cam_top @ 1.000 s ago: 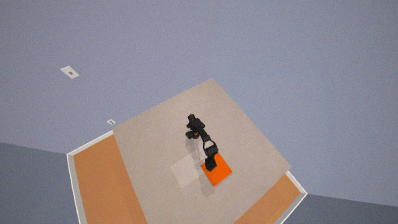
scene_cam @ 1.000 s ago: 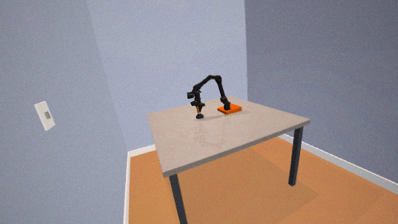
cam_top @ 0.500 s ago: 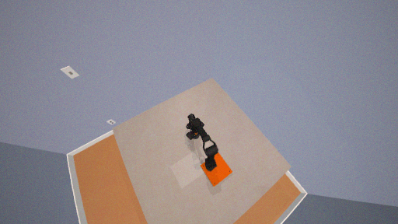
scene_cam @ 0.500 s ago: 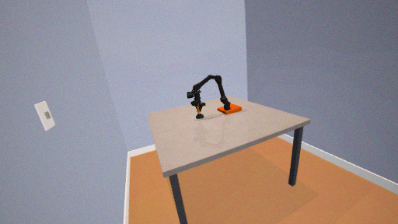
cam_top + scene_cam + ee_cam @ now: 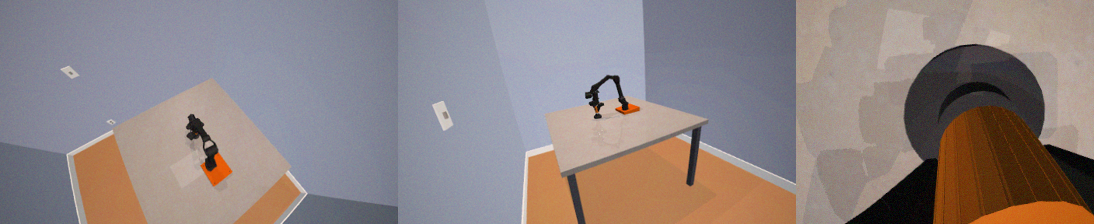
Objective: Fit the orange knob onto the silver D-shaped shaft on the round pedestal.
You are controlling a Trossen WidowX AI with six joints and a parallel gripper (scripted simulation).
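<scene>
Now: the orange knob 30 mm above my gripper tip. The rest, counted from my gripper tip: dark round pedestal (40 mm below).
</scene>
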